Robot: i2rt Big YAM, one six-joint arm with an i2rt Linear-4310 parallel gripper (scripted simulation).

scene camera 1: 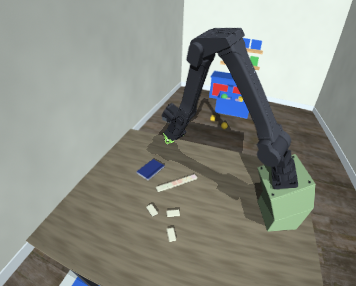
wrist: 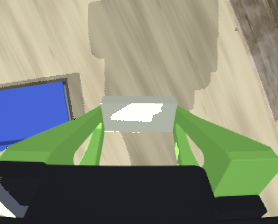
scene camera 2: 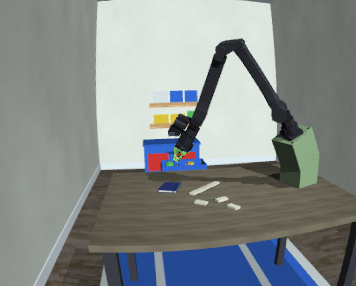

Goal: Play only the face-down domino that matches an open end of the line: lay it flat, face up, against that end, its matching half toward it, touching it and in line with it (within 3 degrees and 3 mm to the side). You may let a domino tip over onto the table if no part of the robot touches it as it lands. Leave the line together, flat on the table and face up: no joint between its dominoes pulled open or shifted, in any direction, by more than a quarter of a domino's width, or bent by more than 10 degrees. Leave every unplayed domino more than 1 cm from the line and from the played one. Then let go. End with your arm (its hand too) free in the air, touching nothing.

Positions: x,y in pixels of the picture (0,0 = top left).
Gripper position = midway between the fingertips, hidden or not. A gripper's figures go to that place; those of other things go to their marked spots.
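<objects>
The gripper (wrist: pixel 138 112) is 0.13 m from the lens, while a pale domino (wrist: pixel 120 113) is 0.12 m from the lens.
</objects>
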